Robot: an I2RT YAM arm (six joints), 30 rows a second.
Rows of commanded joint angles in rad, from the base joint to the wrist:
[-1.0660, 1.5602, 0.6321, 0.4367, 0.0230, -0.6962]
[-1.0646, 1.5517, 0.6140, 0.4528, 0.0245, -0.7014]
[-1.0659, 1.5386, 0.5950, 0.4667, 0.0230, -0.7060]
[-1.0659, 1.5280, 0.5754, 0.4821, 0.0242, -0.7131]
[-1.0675, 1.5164, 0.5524, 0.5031, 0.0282, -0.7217]
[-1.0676, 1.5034, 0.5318, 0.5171, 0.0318, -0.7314]
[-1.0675, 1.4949, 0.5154, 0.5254, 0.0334, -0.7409]
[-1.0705, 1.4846, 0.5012, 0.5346, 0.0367, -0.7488]
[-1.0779, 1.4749, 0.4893, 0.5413, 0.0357, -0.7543]
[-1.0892, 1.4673, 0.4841, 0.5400, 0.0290, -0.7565]
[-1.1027, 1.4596, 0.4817, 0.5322, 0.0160, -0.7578]
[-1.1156, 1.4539, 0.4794, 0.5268, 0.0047, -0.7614]
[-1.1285, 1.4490, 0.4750, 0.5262, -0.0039, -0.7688]
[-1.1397, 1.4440, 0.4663, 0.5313, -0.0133, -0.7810]
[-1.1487, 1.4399, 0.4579, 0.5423, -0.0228, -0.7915]
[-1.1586, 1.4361, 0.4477, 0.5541, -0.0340, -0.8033]
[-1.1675, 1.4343, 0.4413, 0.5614, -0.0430, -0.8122]
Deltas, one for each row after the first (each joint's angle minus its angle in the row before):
[0.0014, -0.0085, -0.0181, 0.0161, 0.0015, -0.0052]
[-0.0013, -0.0131, -0.0190, 0.0139, -0.0015, -0.0046]
[0.0000, -0.0106, -0.0196, 0.0154, 0.0012, -0.0071]
[-0.0016, -0.0116, -0.0230, 0.0210, 0.0040, -0.0086]
[-0.0001, -0.0130, -0.0206, 0.0140, 0.0036, -0.0097]
[0.0001, -0.0085, -0.0164, 0.0083, 0.0016, -0.0095]
[-0.0030, -0.0103, -0.0142, 0.0092, 0.0033, -0.0079]
[-0.0074, -0.0097, -0.0119, 0.0067, -0.0010, -0.0055]
[-0.0113, -0.0076, -0.0052, -0.0013, -0.0067, -0.0022]
[-0.0135, -0.0077, -0.0024, -0.0078, -0.0130, -0.0013]
[-0.0129, -0.0057, -0.0023, -0.0054, -0.0113, -0.0036]
[-0.0129, -0.0049, -0.0044, -0.0006, -0.0086, -0.0074]
[-0.0112, -0.0050, -0.0087, 0.0051, -0.0094, -0.0122]
[-0.0090, -0.0041, -0.0084, 0.0110, -0.0095, -0.0105]
[-0.0099, -0.0038, -0.0102, 0.0118, -0.0112, -0.0118]
[-0.0089, -0.0018, -0.0064, 0.0073, -0.0090, -0.0089]

